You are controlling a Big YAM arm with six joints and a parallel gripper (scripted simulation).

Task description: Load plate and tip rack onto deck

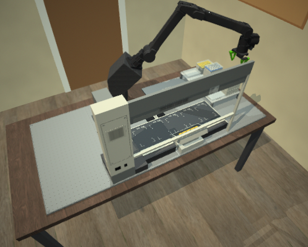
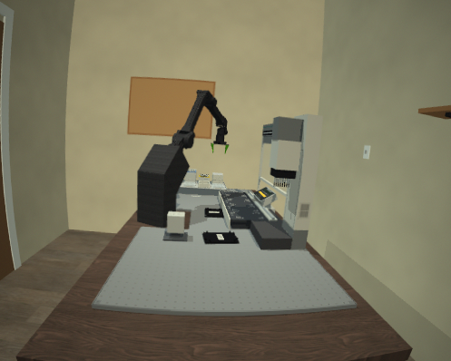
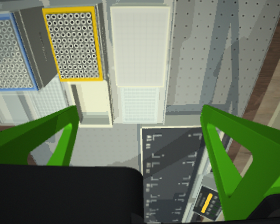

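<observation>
The yellow-framed tip rack lies 21 cm below my hand and 10 cm behind it. From my hand the other things lie so: shelf unit (26 cm below, 17 cm behind, 6 cm to the right); then cream item (25 cm below, 13 cm to the right, 12 cm behind); then shelf label (31 cm below, 22 cm to the right, 18 cm behind).
</observation>
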